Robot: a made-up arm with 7 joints. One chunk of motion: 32 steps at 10 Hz.
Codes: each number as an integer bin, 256 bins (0 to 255) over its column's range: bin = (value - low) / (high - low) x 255, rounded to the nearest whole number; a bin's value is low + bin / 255 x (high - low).
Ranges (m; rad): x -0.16..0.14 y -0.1..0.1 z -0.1..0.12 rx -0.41..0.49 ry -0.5..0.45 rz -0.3..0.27
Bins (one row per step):
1: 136 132 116 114 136 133
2: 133 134 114 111 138 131
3: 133 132 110 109 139 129
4: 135 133 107 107 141 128
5: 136 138 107 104 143 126
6: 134 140 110 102 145 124
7: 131 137 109 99 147 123
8: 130 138 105 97 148 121
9: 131 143 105 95 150 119
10: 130 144 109 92 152 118
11: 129 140 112 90 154 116
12: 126 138 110 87 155 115
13: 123 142 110 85 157 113
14: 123 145 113 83 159 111
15: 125 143 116 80 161 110
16: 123 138 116 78 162 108
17: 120 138 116 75 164 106
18: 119 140 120 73 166 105
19: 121 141 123 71 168 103
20: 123 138 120 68 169 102
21: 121 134 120 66 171 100
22: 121 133 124 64 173 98
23: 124 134 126 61 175 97
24: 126 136 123 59 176 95
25: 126 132 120 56 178 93
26: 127 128 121 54 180 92
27: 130 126 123 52 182 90
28: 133 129 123 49 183 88
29: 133 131 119 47 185 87
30: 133 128 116 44 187 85
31: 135 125 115 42 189 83
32: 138 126 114 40 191 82
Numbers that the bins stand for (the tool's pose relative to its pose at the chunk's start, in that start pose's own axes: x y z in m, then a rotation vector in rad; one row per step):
1: 0.0000 0.0035 0.0001 -0.0076 0.0067 -0.0027
2: -0.0035 0.0051 -0.0016 -0.0182 0.0141 -0.0072
3: -0.0035 0.0035 -0.0051 -0.0253 0.0178 -0.0116
4: -0.0012 0.0043 -0.0077 -0.0324 0.0253 -0.0139
5: 0.0000 0.0082 -0.0077 -0.0429 0.0327 -0.0184
6: -0.0024 0.0098 -0.0051 -0.0500 0.0402 -0.0228
7: -0.0059 0.0075 -0.0060 -0.0606 0.0476 -0.0251
8: -0.0071 0.0082 -0.0094 -0.0676 0.0514 -0.0295
9: -0.0059 0.0122 -0.0094 -0.0747 0.0588 -0.0340
10: -0.0071 0.0129 -0.0060 -0.0853 0.0663 -0.0362
11: -0.0082 0.0098 -0.0034 -0.0924 0.0737 -0.0407
12: -0.0118 0.0082 -0.0051 -0.1029 0.0775 -0.0429
13: -0.0153 0.0114 -0.0051 -0.1100 0.0849 -0.0474
14: -0.0153 0.0137 -0.0025 -0.1171 0.0924 -0.0519
15: -0.0129 0.0122 0.0001 -0.1276 0.0998 -0.0541
16: -0.0153 0.0082 0.0001 -0.1347 0.1035 -0.0586
17: -0.0188 0.0082 0.0001 -0.1453 0.1110 -0.0631
18: -0.0200 0.0098 0.0035 -0.1524 0.1184 -0.0653
19: -0.0176 0.0106 0.0061 -0.1594 0.1259 -0.0698
20: -0.0153 0.0082 0.0035 -0.1700 0.1296 -0.0720
21: -0.0176 0.0051 0.0035 -0.1771 0.1371 -0.0765
22: -0.0176 0.0043 0.0070 -0.1841 0.1445 -0.0809
23: -0.0141 0.0051 0.0087 -0.1947 0.1520 -0.0832
24: -0.0118 0.0067 0.0061 -0.2018 0.1557 -0.0876
25: -0.0118 0.0035 0.0035 -0.2124 0.1631 -0.0921
26: -0.0106 0.0004 0.0044 -0.2194 0.1706 -0.0944
27: -0.0071 -0.0012 0.0061 -0.2265 0.1780 -0.0988
28: -0.0035 0.0012 0.0061 -0.2371 0.1818 -0.1033
29: -0.0035 0.0027 0.0027 -0.2441 0.1892 -0.1055
30: -0.0035 0.0004 0.0001 -0.2547 0.1967 -0.1100
31: -0.0012 -0.0020 -0.0008 -0.2618 0.2041 -0.1145
32: 0.0024 -0.0012 -0.0016 -0.2688 0.2116 -0.1167

